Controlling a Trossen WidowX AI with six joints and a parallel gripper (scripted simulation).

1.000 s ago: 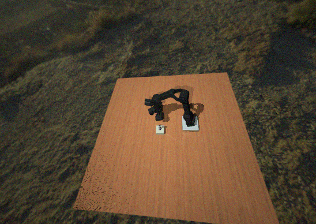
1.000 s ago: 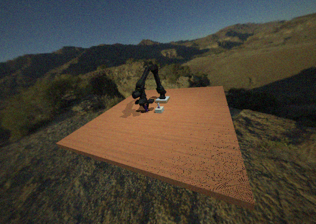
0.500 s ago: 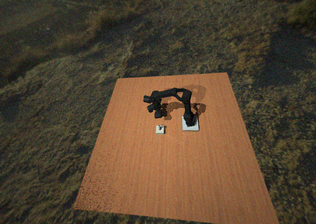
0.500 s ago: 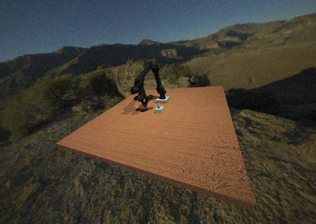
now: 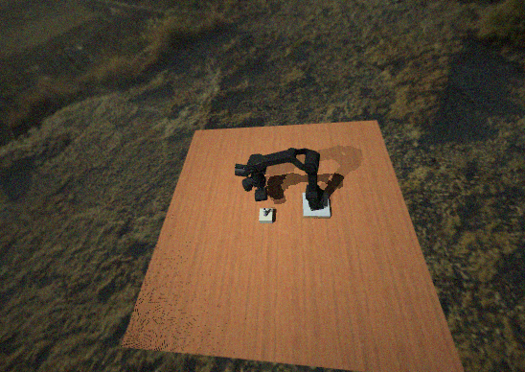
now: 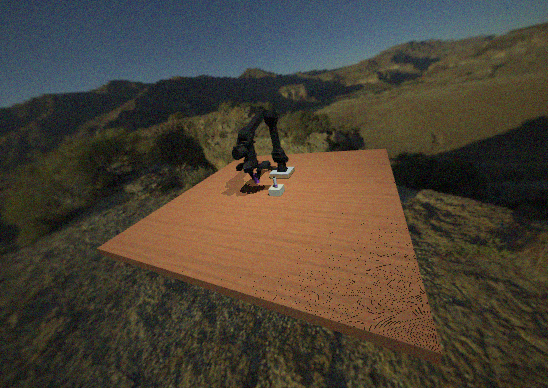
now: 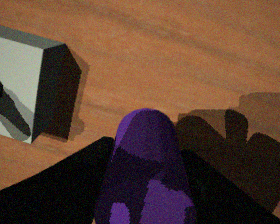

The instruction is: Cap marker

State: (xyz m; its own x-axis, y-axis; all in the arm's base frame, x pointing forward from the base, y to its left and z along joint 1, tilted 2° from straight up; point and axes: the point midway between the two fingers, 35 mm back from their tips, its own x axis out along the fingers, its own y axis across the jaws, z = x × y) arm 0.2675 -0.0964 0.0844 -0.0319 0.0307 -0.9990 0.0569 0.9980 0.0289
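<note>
Right now the holder block is 110 mm to the left of my gripper tip and 70 mm below it. From my gripper tip the other things lie so: purple cap (10 mm above).
</note>
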